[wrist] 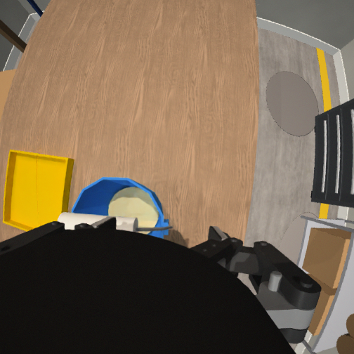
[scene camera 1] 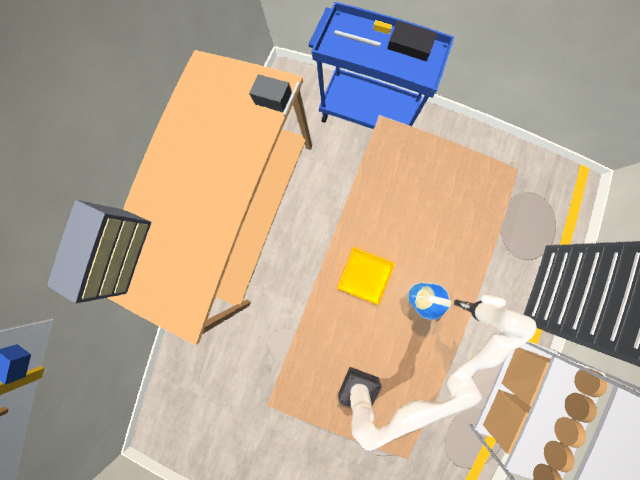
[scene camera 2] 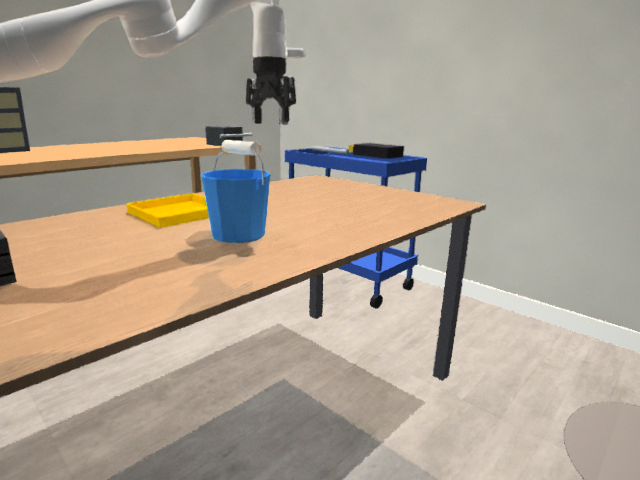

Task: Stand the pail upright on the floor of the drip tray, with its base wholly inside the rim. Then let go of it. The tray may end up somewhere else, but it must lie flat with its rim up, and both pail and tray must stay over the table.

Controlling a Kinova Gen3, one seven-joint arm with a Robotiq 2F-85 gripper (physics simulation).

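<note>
There is a blue pail here, and I see a yellow drip tray as well. My own gripper is in sight too, and the wrist view likewise has the gripper in it.
</note>
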